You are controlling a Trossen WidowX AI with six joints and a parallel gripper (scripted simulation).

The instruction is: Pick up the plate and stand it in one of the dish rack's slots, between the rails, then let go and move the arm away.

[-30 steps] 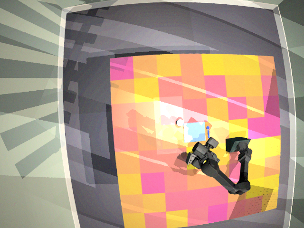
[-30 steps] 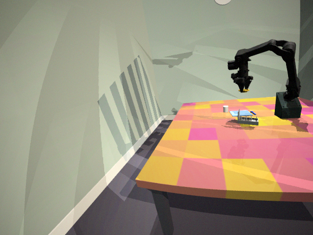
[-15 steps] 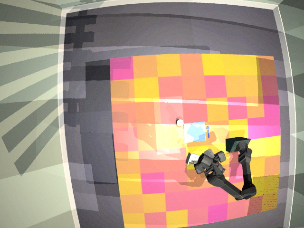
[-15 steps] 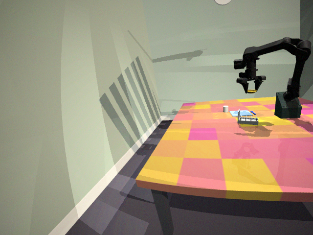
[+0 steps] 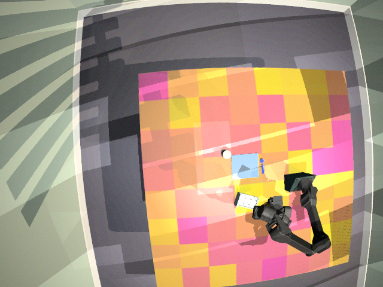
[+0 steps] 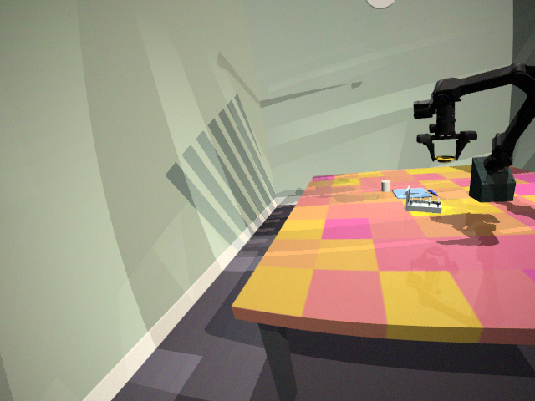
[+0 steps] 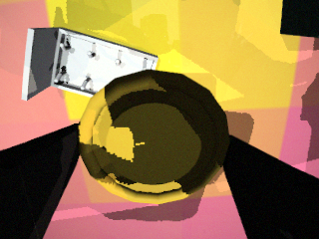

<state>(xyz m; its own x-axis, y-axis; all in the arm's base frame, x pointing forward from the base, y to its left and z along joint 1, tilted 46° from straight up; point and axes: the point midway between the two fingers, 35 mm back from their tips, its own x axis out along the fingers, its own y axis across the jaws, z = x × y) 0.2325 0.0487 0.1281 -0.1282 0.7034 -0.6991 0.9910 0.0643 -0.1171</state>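
Now: the dish rack 6 cm ahead of my gripper tip and 16 cm below it. Round my gripper tip: blue utensil (1 cm behind, 20 cm to the right, 18 cm below); cup (20 cm ahead, 25 cm to the right, 16 cm below); yellow plate (1 cm above).
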